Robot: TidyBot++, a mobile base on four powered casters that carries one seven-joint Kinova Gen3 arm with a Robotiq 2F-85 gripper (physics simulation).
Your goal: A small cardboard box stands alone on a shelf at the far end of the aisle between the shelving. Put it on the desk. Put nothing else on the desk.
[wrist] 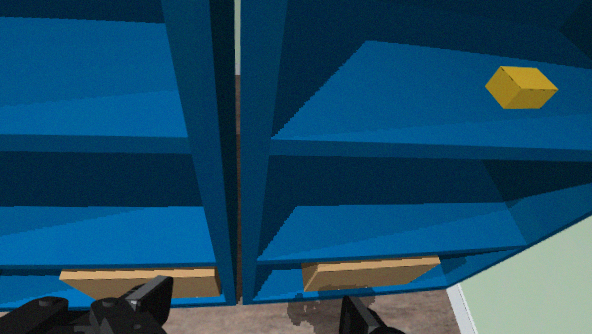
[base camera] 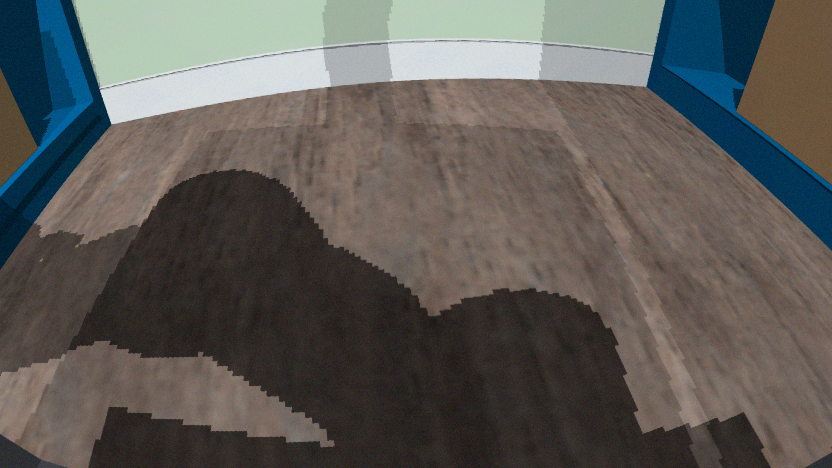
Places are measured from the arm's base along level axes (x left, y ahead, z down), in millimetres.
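Where they show: gripper, fingertip midpoint: (wrist: 256, 306).
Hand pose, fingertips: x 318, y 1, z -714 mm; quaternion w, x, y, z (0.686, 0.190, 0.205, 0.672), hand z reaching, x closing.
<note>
After its pixels a point has its place.
A small yellow cardboard box (wrist: 521, 87) @[y 376, x 700, z -639 mm] stands alone on an upper blue shelf (wrist: 400, 100) @[y 177, x 663, z -594 mm] at the upper right of the wrist view. It does not show in the base camera view. My gripper (wrist: 256, 306) @[y 1, x 318, z -714 mm] is open and empty, its two fingers at the bottom edge of the wrist view. The box is well above and to the right of the fingers in that picture, apart from them. The desk does not show in either view.
Larger tan boxes (wrist: 195, 282) @[y -198, x 524, z 113 mm] (wrist: 377, 276) @[y 424, x 635, z 159 mm] lie on the lowest shelves. Two blue shelving units stand side by side with a narrow gap. In the base camera view, blue shelving (base camera: 738, 136) @[y 752, x -618, z 351 mm] borders both aisle sides, and a pale green wall (base camera: 203, 34) @[y 910, x 433, z 243 mm] closes the far end.
</note>
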